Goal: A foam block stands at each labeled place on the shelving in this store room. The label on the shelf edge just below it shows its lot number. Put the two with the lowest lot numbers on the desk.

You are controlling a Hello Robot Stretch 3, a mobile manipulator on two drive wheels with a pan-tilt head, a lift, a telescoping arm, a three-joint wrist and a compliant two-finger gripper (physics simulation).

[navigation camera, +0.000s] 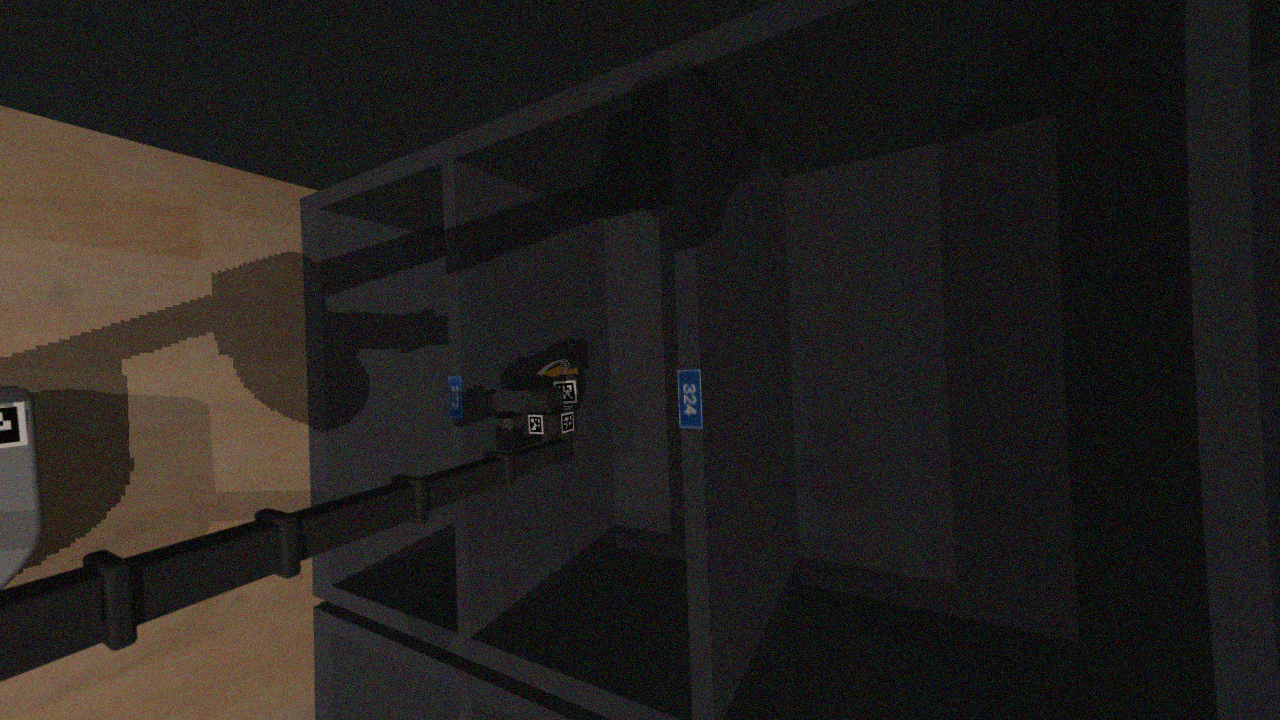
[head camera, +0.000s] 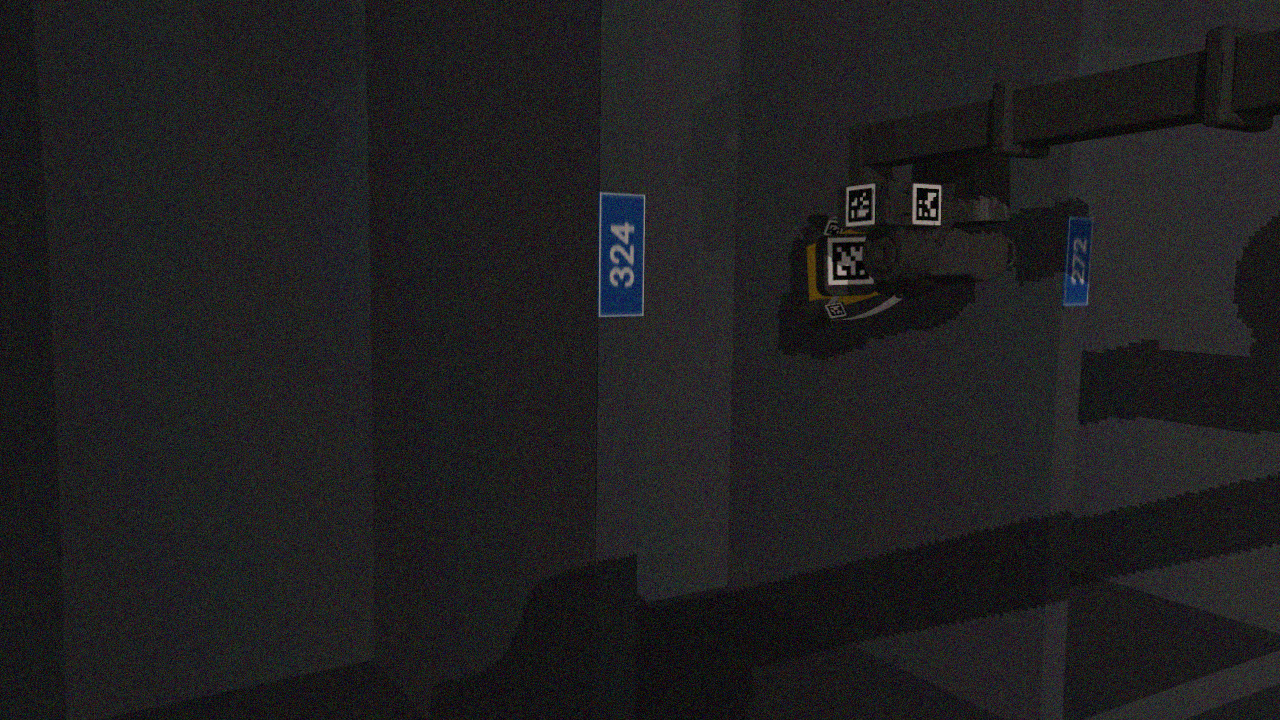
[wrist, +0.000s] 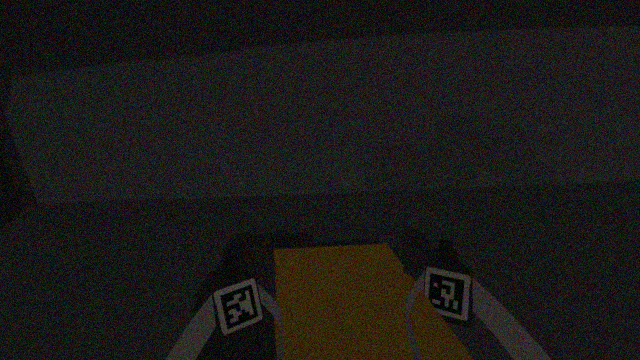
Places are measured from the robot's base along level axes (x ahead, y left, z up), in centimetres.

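Where they show: gripper, between the fingertips: [head camera: 809, 272].
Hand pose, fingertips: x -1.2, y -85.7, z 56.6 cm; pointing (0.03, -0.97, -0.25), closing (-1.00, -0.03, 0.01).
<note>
Each offset is from my fingertips to the centre of the thing. "*": to the spot under its first point. Level surfaces: height alone.
A yellow foam block {dx -0.5, dy +5.9, dz -0.7 cm} [head camera: 812, 274] [navigation camera: 561, 369] [wrist: 340, 315] is in the shelf bay whose edge bears the blue label 272 {* dx -0.4, dy +28.3, dz -4.8 cm} [head camera: 1077, 261] [navigation camera: 455, 396]. My gripper [head camera: 833, 268] [wrist: 337, 255] reaches into this bay from the front. Its two fingers are drawn in against the block's left and right sides, so it is shut on the yellow block. Whether the block's underside touches the shelf is hidden. Another blue label, 324 {* dx -0.4, dy +28.3, dz +40.9 cm} [head camera: 621, 254] [navigation camera: 689, 398], is on the neighbouring shelf edge; no block shows in the part of its bay in view. The desk does not show in these views.
The dark shelving [navigation camera: 693, 537] has side walls and shelf boards close around my arm [head camera: 1109, 107] [navigation camera: 340, 510]. Wooden floor {dz -56.6 cm} [navigation camera: 161, 232] lies at the left of the navigation view, with part of my base [navigation camera: 16, 501] at its edge. Dark shadows fall across the shelving.
</note>
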